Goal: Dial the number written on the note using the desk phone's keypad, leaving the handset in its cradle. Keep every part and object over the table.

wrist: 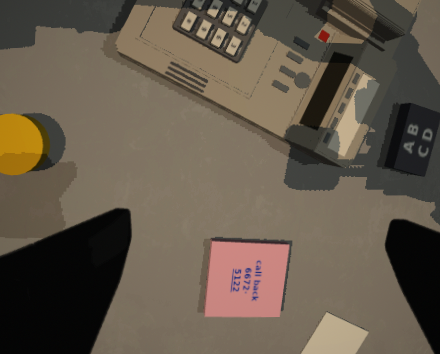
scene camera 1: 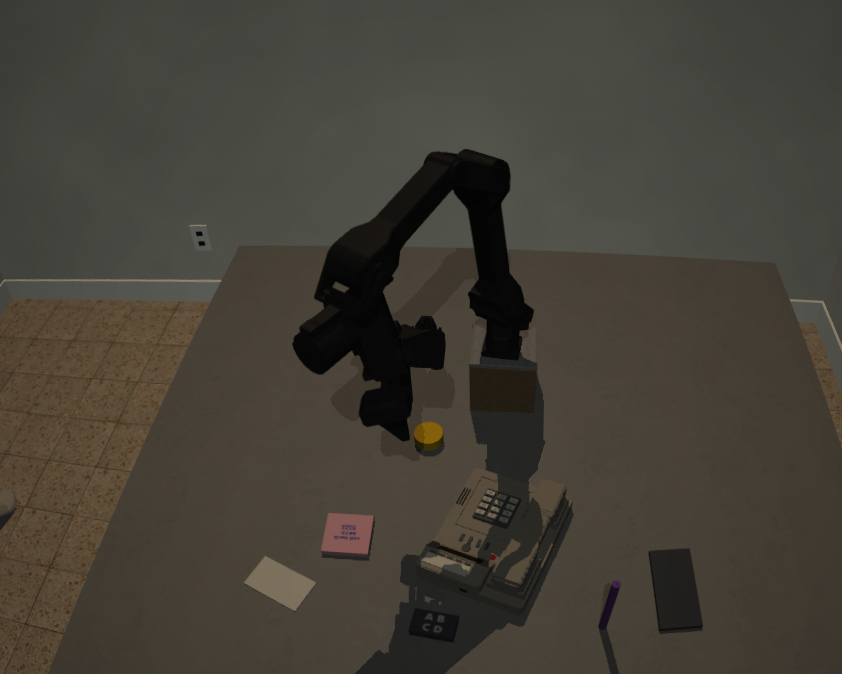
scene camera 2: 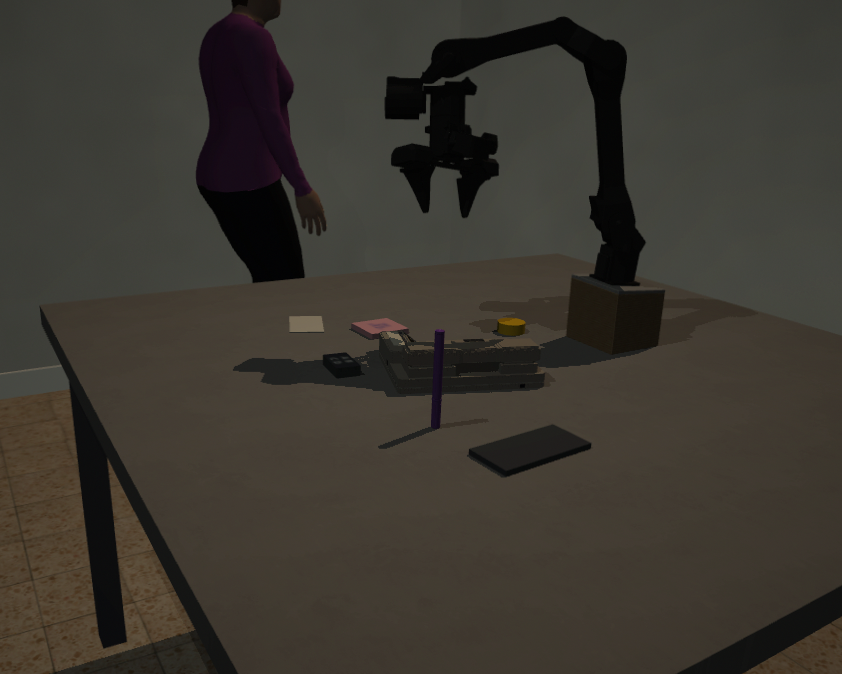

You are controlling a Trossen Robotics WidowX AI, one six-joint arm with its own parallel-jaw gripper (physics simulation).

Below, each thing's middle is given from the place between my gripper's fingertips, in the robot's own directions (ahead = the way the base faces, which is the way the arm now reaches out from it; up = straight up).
Scene:
Right now the beige desk phone [scene camera 2: 479, 376] is 40 mm ahead of my hand, 140 mm to the left of it and 200 mm below it. Also, from my hand: cream card [scene camera 1: 287, 587] 180 mm ahead, 180 mm to the right, 220 mm below.

